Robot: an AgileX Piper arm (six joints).
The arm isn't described. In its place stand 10 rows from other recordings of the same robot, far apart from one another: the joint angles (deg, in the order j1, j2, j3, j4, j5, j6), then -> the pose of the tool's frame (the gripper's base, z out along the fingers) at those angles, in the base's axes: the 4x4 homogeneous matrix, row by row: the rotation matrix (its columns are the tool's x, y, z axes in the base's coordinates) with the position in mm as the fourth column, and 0 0 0 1 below.
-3.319 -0.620 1.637 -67.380 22.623 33.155 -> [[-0.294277 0.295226 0.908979 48.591], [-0.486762 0.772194 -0.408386 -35.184], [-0.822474 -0.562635 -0.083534 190.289], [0 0 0 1]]
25.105 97.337 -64.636 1.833 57.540 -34.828 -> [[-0.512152 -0.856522 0.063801 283.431], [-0.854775 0.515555 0.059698 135.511], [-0.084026 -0.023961 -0.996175 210.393], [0 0 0 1]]
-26.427 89.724 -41.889 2.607 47.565 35.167 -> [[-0.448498 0.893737 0.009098 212.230], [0.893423 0.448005 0.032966 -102.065], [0.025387 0.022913 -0.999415 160.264], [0 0 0 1]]
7.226 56.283 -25.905 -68.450 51.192 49.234 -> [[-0.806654 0.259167 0.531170 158.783], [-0.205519 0.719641 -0.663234 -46.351], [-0.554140 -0.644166 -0.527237 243.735], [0 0 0 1]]
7.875 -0.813 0.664 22.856 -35.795 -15.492 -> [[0.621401 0.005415 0.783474 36.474], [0.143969 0.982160 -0.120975 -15.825], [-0.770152 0.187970 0.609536 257.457], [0 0 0 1]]
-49.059 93.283 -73.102 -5.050 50.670 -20.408 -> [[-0.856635 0.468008 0.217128 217.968], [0.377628 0.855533 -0.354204 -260.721], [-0.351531 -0.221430 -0.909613 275.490], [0 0 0 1]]
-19.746 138.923 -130.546 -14.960 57.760 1.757 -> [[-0.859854 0.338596 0.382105 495.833], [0.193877 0.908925 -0.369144 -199.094], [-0.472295 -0.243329 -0.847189 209.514], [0 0 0 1]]
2.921 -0.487 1.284 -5.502 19.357 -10.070 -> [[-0.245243 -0.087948 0.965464 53.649], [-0.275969 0.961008 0.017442 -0.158], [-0.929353 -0.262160 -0.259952 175.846], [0 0 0 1]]
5.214 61.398 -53.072 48.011 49.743 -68.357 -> [[-0.288602 -0.775604 0.561380 200.779], [-0.472857 0.625295 0.620816 70.154], [-0.832536 -0.086283 -0.547211 347.013], [0 0 0 1]]
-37.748 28.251 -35.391 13.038 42.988 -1.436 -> [[-0.321508 0.551021 0.770071 78.015], [0.426681 0.810310 -0.401672 -42.698], [-0.845326 0.199434 -0.495632 319.795], [0 0 0 1]]
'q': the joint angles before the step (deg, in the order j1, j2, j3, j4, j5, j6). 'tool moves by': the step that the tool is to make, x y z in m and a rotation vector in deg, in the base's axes. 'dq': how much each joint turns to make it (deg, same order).
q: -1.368, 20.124, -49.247, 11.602, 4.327, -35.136
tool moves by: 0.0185, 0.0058, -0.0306, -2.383, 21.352, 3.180
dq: -0.006, 1.475, 0.009, 0.017, 20.256, -0.699
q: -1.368, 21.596, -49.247, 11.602, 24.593, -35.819
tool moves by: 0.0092, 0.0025, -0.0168, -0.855, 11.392, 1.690
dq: 0.043, 1.661, 0.002, -0.077, 9.908, -0.010
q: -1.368, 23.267, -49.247, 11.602, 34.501, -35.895
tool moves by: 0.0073, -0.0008, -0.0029, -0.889, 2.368, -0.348
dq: -0.055, 1.463, -0.006, -0.897, 0.915, -0.083
